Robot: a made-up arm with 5 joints. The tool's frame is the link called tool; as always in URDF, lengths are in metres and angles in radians. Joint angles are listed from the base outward. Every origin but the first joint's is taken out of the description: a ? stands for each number. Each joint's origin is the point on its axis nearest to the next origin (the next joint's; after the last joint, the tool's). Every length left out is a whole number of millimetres.
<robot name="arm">
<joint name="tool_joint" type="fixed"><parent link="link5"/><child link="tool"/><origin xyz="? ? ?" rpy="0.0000 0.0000 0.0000"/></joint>
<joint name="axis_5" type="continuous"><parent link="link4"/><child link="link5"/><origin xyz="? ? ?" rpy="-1.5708 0.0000 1.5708"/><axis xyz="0 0 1"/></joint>
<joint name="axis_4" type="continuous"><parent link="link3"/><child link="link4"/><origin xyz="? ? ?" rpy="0.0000 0.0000 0.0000"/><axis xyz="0 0 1"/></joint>
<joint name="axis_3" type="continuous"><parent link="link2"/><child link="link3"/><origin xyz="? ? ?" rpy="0.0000 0.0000 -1.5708"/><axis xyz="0 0 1"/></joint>
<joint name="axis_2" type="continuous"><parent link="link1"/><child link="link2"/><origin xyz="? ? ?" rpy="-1.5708 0.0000 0.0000"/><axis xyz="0 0 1"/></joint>
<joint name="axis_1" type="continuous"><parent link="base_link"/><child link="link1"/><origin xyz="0.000 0.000 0.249" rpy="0.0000 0.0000 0.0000"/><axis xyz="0 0 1"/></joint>
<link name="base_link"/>
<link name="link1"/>
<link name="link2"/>
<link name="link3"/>
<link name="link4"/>
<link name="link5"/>
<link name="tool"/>
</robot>
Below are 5 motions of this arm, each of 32 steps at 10 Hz.
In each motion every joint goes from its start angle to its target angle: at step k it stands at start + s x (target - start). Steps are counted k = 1, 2, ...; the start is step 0. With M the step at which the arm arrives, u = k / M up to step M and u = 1 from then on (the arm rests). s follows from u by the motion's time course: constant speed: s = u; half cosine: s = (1 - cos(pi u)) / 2; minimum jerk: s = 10 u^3 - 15 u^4 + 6 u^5.
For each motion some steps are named. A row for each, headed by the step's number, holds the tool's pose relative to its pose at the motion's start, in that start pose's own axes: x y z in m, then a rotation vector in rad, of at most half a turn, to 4 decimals.
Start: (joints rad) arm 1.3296 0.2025 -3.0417 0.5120 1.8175
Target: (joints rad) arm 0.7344 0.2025 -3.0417 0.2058 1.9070
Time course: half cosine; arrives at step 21
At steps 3, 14, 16, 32:
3: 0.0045 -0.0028 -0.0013 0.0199 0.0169 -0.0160
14: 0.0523 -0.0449 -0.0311 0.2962 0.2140 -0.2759
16: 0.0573 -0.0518 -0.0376 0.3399 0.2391 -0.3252
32: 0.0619 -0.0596 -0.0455 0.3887 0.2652 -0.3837

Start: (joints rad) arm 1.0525 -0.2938 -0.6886 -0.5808 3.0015
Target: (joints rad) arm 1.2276 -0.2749 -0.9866 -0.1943 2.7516
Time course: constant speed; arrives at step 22
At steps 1, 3, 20, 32:
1: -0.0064 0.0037 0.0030 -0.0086 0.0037 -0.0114
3: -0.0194 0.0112 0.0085 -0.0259 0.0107 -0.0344
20: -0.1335 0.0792 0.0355 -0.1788 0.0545 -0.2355
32: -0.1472 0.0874 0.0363 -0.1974 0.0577 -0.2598

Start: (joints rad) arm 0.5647 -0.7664 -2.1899 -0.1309 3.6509
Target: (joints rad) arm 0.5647 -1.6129 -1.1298 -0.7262 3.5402
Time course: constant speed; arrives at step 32
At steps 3, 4, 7, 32:
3: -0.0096 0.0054 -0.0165 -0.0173 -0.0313 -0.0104
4: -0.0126 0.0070 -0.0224 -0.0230 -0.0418 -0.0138
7: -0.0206 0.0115 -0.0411 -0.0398 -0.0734 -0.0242
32: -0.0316 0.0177 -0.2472 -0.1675 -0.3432 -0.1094

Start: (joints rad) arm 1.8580 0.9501 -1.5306 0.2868 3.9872
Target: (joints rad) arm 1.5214 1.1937 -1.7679 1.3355 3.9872
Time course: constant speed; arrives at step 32
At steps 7, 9, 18, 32:
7: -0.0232 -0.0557 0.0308 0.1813 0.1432 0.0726
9: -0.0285 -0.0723 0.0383 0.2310 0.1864 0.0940
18: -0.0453 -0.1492 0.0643 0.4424 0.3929 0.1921
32: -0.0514 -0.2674 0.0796 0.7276 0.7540 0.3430

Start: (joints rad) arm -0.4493 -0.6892 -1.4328 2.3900 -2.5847
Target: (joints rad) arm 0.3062 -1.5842 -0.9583 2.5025 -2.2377
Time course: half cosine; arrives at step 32
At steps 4, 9, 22, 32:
4: 0.0155 -0.0003 0.0019 0.0000 -0.0139 -0.0146
9: 0.0708 -0.0071 0.0124 -0.0039 -0.0649 -0.0708
22: 0.2127 -0.1015 0.0967 -0.0806 -0.2323 -0.3140
32: 0.2259 -0.1460 0.1371 -0.1291 -0.2713 -0.4091

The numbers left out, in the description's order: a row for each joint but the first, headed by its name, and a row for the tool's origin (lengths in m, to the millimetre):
tool: 0.000 0.000 0.000
axis_5: -0.102 0.080 0.000
axis_4: -0.519 0.117 0.000
axis_3: 0.054 -0.286 0.000
axis_2: 0.000 0.000 0.000

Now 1 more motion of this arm.
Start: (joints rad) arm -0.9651 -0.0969 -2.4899 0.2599 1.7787
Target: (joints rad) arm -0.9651 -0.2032 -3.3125 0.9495 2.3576
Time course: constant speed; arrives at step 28
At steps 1, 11, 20, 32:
1: -0.0035 -0.0168 -0.0099 0.0083 -0.0019 0.0207
11: -0.0351 -0.1665 -0.1352 0.0894 -0.0298 0.2273
20: -0.0558 -0.2644 -0.2822 0.1576 -0.0694 0.4125
32: -0.0666 -0.3157 -0.4302 0.2133 -0.1158 0.5761

